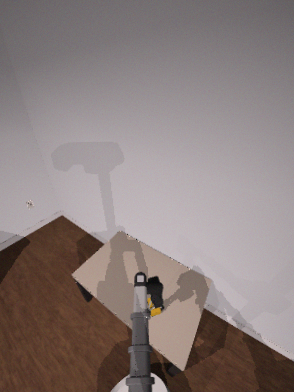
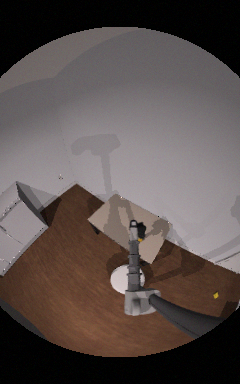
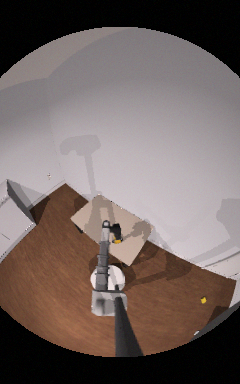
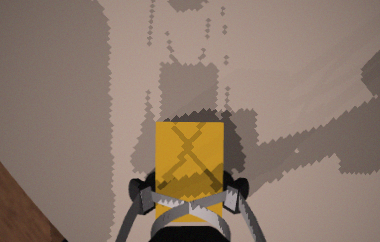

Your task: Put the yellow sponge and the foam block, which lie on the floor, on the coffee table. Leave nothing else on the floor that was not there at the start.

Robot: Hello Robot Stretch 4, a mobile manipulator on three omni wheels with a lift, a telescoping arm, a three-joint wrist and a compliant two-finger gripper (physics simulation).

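Places are measured from the robot's base along level axes (x back, y right, z up), in centimetres.
Pixels of known places: gripper, fingertip midpoint: [image 1: 155, 311] [image 3: 117, 241] [image 4: 189, 184]; robot's base at its link origin: [image 2: 126, 278] [image 3: 108, 278].
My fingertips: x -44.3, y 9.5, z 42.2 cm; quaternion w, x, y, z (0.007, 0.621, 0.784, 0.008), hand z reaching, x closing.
Observation:
For each thing: its top centre in the pictures, then the offset to it from my fingertips. Level surfaces: height alone.
- yellow rectangular block at its top centre: [image 4: 189, 172] [image 1: 154, 304] [image 3: 116, 237] [image 2: 137, 236] dx -2.2, dy -0.7, dz +4.6 cm
- coffee table at its surface level: dz +0.0 cm
- small yellow object at its top centre: [image 3: 203, 299] [image 2: 216, 294] dx +115.1, dy +138.0, dz -40.5 cm
- wooden floor at its surface level: dz -44.9 cm
A yellow rectangular block [image 1: 156, 311] [image 2: 140, 240] [image 3: 117, 241] [image 4: 189, 137] is between the fingers of my gripper [image 1: 154, 306] [image 2: 141, 236] [image 3: 117, 237] [image 4: 189, 184], which is shut on it. I cannot tell whether it is the sponge or the foam block. It is over the coffee table [image 1: 176, 335] [image 2: 150, 254] [image 3: 130, 256] [image 4: 310, 210], with dark shadow close around its far end; whether it touches the top is unclear. Another small yellow object [image 2: 216, 295] [image 3: 203, 300] lies on the floor to the right, apart from the table.
The wooden floor [image 1: 40, 310] [image 2: 65, 280] [image 3: 55, 270] surrounds the table's near side. Walls meet behind it. A pale cabinet-like piece [image 2: 20, 230] [image 3: 12, 220] stands at the left. A small white object [image 3: 196, 333] shows at the lower right.

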